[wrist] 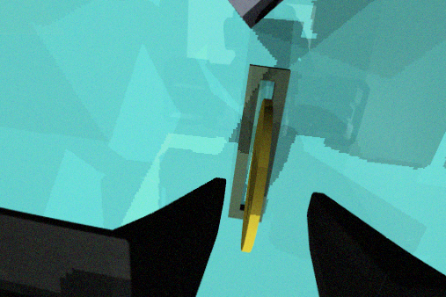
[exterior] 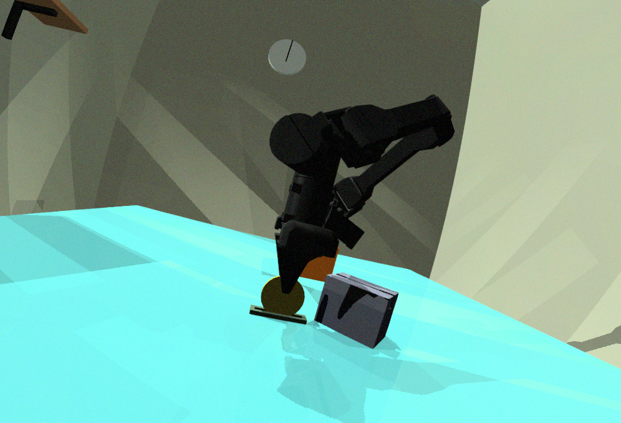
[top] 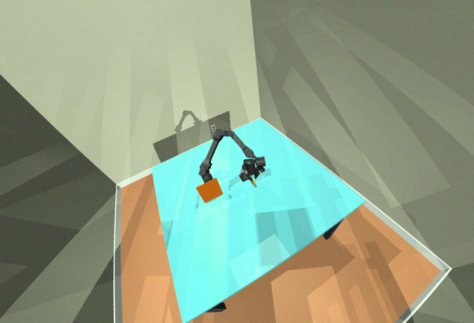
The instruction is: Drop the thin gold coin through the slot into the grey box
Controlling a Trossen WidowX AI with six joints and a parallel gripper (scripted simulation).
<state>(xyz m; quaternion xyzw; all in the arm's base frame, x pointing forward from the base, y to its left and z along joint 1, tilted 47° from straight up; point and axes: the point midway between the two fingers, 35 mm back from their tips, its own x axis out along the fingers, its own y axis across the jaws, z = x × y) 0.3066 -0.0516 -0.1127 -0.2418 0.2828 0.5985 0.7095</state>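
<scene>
Right now the gold coin is 1 cm below my gripper tip.
</scene>
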